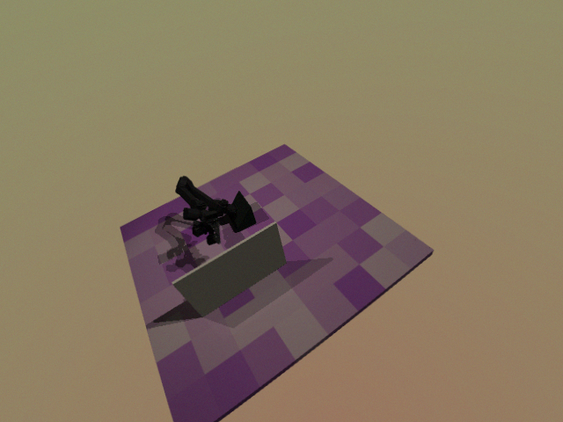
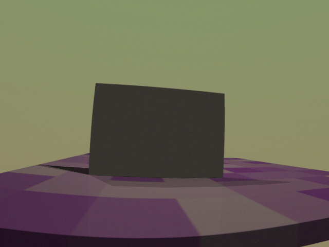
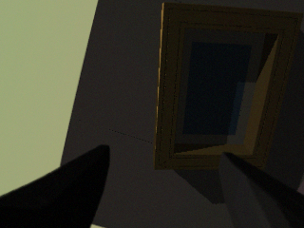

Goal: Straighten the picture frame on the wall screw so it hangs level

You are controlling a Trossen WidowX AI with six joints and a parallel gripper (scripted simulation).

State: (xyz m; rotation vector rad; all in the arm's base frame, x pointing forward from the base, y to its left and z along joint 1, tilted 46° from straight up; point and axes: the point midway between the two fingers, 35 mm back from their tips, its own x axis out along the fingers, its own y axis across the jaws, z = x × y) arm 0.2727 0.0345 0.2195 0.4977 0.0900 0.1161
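My gripper tip is now 14 cm short of the picture frame, 1 cm to the right of it and 6 cm above it. From my gripper tip the other things lie so: wall panel (15 cm ahead, 1 cm to the left, 7 cm below).
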